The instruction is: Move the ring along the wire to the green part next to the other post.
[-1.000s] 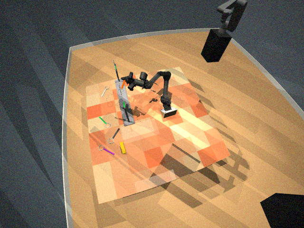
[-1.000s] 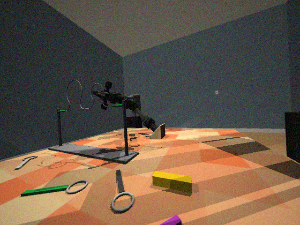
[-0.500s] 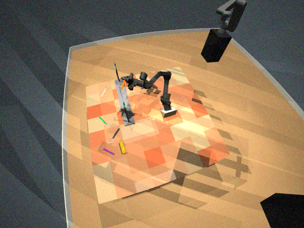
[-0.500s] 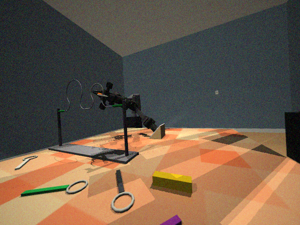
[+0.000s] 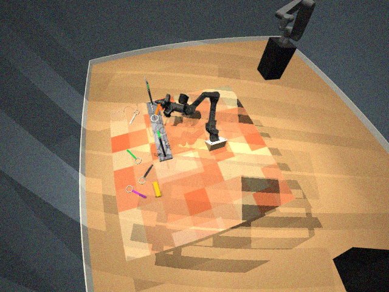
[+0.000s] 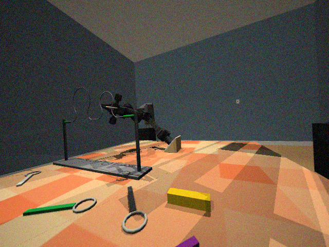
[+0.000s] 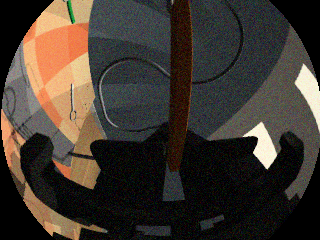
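Now: the ring with orange handle 90 mm to the left of my gripper tip and 20 mm below it. Also, from my gripper tip: yellow block 110 mm ahead, 530 mm to the left, 330 mm below.
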